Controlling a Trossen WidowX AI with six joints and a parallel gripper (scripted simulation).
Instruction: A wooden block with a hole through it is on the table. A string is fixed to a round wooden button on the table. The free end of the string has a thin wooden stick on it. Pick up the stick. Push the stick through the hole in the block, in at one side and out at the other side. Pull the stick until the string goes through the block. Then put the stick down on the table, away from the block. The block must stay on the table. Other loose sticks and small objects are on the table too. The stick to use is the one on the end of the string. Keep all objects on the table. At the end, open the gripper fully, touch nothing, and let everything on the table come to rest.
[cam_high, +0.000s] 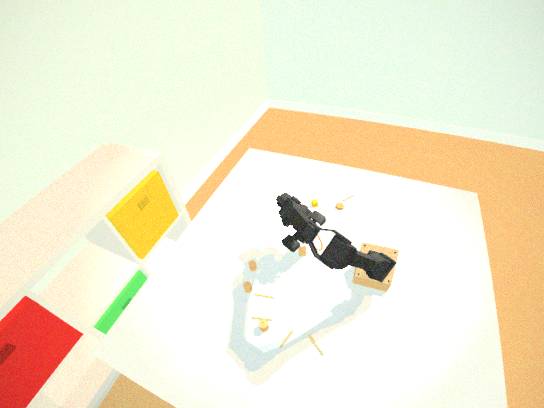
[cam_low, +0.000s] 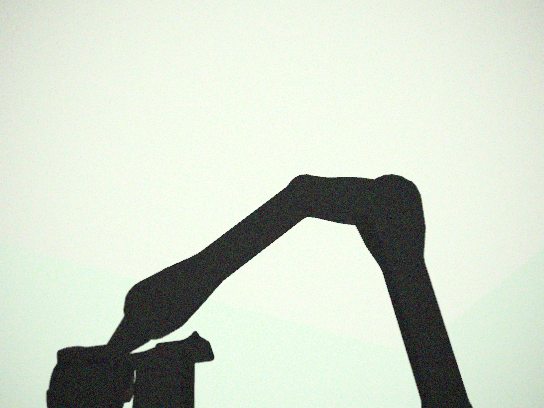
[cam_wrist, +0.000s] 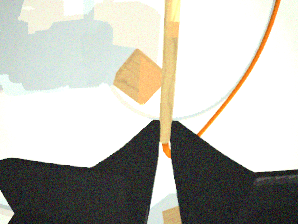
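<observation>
The square wooden block is 20 mm ahead of my gripper tip, 10 mm to the left of it and 60 mm below it. The rest, counted from my gripper tip: thin wooden stick (10 mm ahead, 10 mm to the right); round wooden button (80 mm ahead, 170 mm to the right, 70 mm below); yellow piece (60 mm ahead, 280 mm to the right, 60 mm below).
</observation>
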